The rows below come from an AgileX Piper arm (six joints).
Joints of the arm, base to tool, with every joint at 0 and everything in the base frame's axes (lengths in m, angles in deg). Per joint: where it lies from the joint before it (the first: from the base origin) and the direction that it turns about. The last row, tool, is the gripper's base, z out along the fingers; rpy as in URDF.
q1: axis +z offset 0 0 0.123
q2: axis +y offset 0 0 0
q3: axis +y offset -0.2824 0 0.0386
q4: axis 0.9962 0 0.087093 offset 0.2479 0 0.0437
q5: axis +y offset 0 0 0
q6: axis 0.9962 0 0.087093 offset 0.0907 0 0.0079
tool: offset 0 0 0 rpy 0 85 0
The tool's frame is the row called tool.
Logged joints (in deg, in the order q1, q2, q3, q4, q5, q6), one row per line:
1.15, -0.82, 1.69, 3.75, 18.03, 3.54
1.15, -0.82, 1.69, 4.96, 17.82, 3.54
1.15, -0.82, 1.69, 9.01, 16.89, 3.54
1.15, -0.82, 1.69, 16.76, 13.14, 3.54
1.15, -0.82, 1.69, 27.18, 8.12, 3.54
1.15, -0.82, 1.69, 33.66, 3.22, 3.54
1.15, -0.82, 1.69, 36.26, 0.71, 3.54
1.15, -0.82, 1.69, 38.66, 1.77, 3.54
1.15, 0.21, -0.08, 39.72, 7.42, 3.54
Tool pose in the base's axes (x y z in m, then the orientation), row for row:
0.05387, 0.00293, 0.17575, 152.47, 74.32, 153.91
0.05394, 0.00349, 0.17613, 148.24, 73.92, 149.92
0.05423, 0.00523, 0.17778, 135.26, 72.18, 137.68
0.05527, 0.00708, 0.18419, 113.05, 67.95, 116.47
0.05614, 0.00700, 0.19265, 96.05, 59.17, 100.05
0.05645, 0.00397, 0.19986, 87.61, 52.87, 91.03
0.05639, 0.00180, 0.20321, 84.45, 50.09, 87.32
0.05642, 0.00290, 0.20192, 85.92, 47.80, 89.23
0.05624, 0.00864, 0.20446, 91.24, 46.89, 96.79
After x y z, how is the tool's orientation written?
As angles about the fixed x, y, z axes (roll, pitch, yaw), in degrees.
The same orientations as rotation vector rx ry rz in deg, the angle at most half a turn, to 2 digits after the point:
4.58, 103.86, 6.91
5.35, 103.61, 8.06
8.00, 102.52, 11.89
13.36, 98.18, 18.78
21.09, 91.92, 27.27
26.46, 86.09, 31.62
28.80, 83.18, 33.08
30.38, 83.76, 35.30
29.72, 88.27, 38.05

